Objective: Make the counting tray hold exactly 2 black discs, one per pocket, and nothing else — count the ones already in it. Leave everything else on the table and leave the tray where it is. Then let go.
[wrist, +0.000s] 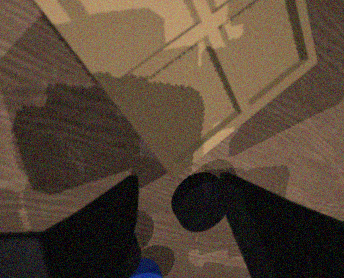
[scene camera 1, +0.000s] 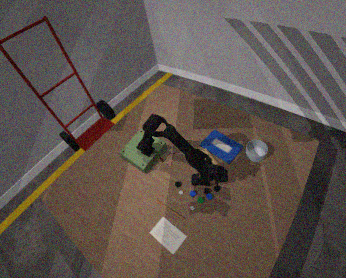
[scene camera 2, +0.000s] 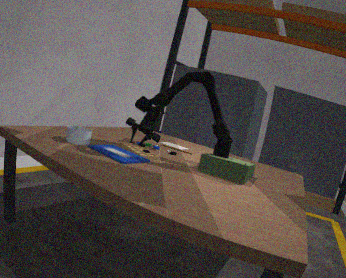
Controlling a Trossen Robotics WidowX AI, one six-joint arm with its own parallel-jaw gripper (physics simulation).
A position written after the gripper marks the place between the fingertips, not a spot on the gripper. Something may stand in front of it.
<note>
In view: the gripper (wrist: pixel 179 182) and a tan counting tray (wrist: pixel 184 82).
</note>
